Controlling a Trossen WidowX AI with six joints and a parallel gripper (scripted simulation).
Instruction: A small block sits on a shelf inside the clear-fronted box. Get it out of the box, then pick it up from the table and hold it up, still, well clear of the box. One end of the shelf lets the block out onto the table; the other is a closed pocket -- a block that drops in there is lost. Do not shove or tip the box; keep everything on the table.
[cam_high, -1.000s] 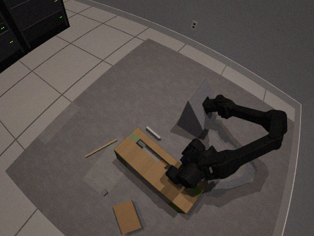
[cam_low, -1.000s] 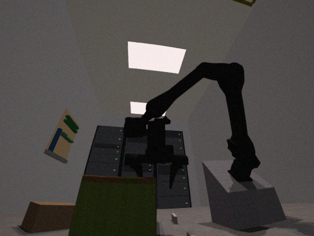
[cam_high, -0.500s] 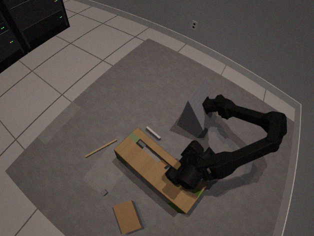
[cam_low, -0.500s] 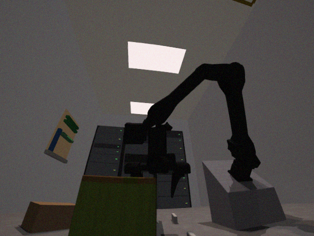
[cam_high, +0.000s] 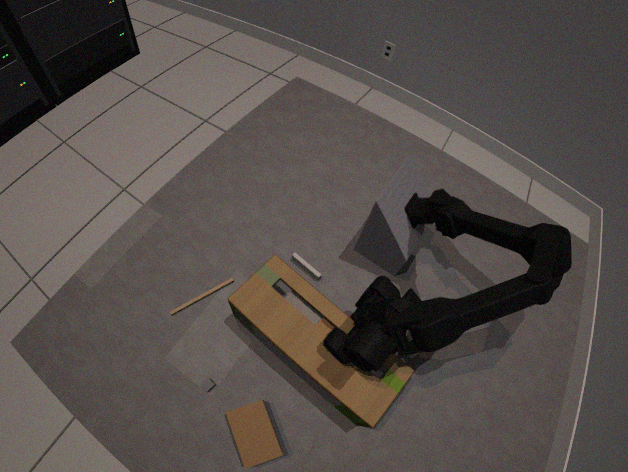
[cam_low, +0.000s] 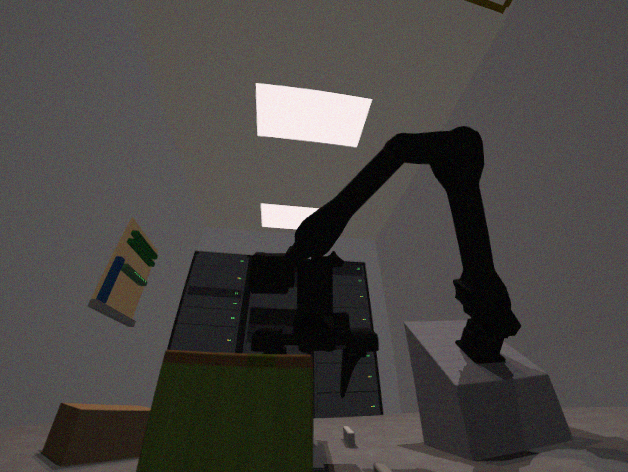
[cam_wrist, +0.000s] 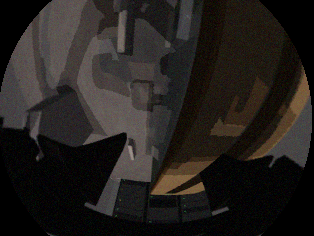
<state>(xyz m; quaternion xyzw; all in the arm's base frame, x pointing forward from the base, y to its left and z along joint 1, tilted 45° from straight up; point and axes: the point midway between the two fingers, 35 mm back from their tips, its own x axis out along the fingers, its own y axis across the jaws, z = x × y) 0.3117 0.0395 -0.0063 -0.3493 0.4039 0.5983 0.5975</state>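
Now: gripper tip 40 mm short of the block and 30 mm to the left of it. Round my gripper tip: grey cube (290 mm ahead, 150 mm to the right, 80 mm below); then flat tan slab (300 mm ahead, 10 mm to the right, 60 mm below); then long wooden box (30 mm ahead, 20 mm to the right, 30 mm below).
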